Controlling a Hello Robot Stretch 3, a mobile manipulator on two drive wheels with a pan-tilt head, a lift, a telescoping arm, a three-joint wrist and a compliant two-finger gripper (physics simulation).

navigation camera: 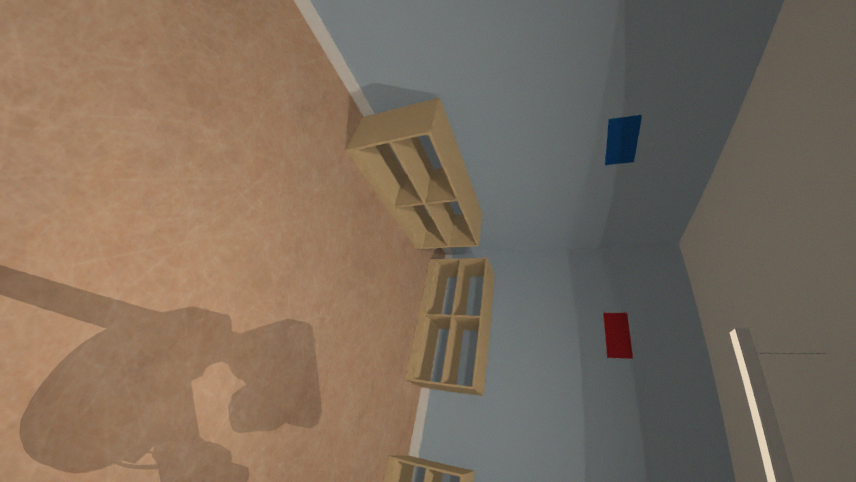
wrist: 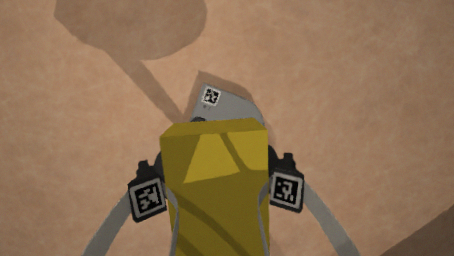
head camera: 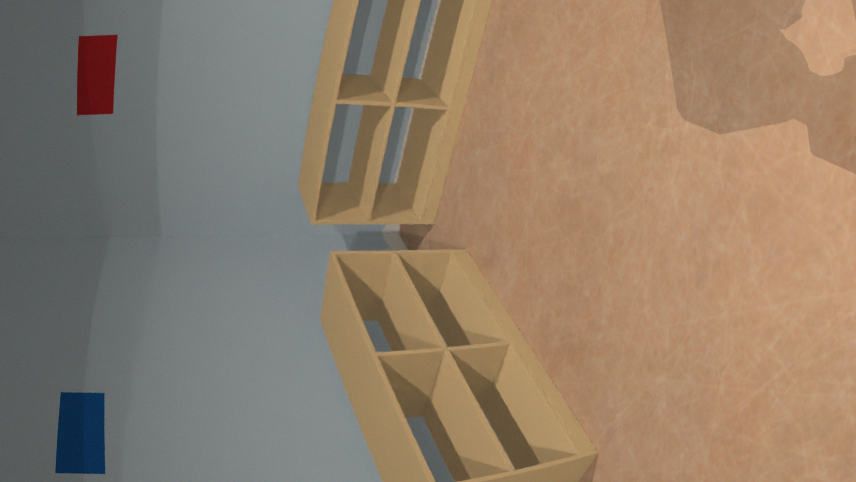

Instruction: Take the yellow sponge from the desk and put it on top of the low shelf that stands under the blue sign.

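Where they show: gripper, fingertip midpoint: (wrist: pixel 216 161); robot's base, origin of the base link: (wrist: pixel 202 120).
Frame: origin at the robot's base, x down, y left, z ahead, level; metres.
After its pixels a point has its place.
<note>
The yellow sponge (wrist: pixel 217 200) @(z -0.024, x -0.913, y -0.115 m) is held between the two fingers of my gripper (wrist: pixel 216 161) @(z -0.022, x -0.863, y -0.122 m) in the wrist view, with both fingers pressed against its sides. The gripper is shut on it, above the brown floor. The low wooden shelf (head camera: pixel 356 359) @(z 2.311, x -0.610, y 0.365 m) (navigation camera: pixel 455 167) @(z 2.086, x -0.611, y 0.550 m) stands against the wall under the blue sign (head camera: pixel 80 432) @(z 2.358, x -1.752, y 0.649 m) (navigation camera: pixel 622 140) @(z 2.353, x -1.751, y 0.651 m). It has four open compartments, and its lower end is cut off in the head view. The desk does not show in these views.
A second shelf (head camera: pixel 320 119) @(z 2.802, x -0.610, y -0.621 m) (navigation camera: pixel 484 329) @(z 2.680, x -0.610, y -0.793 m) stands beside it across the room's corner, under the red sign (head camera: pixel 95 74) @(z 2.912, x -1.753, y -0.885 m) (navigation camera: pixel 617 335) @(z 2.913, x -1.749, y -0.885 m). Part of a third shelf (navigation camera: pixel 431 464) @(z 2.000, x -0.314, y -1.710 m) shows at the bottom of the navigation view. My grey base (wrist: pixel 230 107) @(z -0.089, x -0.160, y -0.116 m) shows beyond the sponge. The robot's shadow lies on the floor.
</note>
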